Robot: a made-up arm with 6 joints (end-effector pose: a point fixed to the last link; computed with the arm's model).
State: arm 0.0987 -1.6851 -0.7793 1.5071 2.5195 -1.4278
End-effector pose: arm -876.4 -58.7 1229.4 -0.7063 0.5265 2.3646
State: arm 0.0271 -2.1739 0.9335 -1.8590 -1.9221 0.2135
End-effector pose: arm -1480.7 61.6 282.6 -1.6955 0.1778 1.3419
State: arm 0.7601 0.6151 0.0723 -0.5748 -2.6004 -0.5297
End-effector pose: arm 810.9 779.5 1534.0 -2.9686 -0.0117 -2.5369
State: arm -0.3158 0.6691 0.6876 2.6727 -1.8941 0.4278
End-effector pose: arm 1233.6 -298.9 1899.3 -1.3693 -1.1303 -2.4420
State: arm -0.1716 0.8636 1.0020 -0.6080 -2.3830 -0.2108
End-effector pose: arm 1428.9 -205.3 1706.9 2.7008 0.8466 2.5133
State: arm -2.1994 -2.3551 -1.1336 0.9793 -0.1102 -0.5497
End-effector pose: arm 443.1 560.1 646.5 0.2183 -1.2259 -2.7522
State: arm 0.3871 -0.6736 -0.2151 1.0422 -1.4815 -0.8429
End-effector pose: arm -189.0 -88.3 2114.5 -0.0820 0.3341 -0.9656
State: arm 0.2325 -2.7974 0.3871 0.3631 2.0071 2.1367
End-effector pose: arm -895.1 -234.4 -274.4 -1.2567 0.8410 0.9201
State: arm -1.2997 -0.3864 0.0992 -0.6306 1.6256 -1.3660
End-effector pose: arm 3.0 -4.2 2194.3 -2.5783 -0.7605 2.9846
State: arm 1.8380 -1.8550 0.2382 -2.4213 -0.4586 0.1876
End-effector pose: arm 315.6 -1351.1 1073.4 -0.4215 -0.7826 -1.7729
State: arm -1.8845 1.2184 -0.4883 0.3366 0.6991 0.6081
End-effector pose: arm -291.2 -943.5 750.4 -0.4869 0.8741 -1.6000
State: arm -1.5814 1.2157 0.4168 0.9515 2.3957 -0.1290
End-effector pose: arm 19.1 -1459.0 981.6 -0.9942 -1.0718 0.3931
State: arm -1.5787 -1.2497 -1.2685 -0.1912 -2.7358 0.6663
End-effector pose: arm 26.8 599.9 1239.5 2.4190 0.5184 1.5173
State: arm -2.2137 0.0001 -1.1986 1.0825 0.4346 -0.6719
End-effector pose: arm -93.8 -195.9 1569.4 0.1249 0.8259 -1.7864
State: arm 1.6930 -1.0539 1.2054 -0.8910 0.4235 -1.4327
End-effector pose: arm 229.7 -1322.4 1927.9 -0.9463 -0.7130 -1.0606
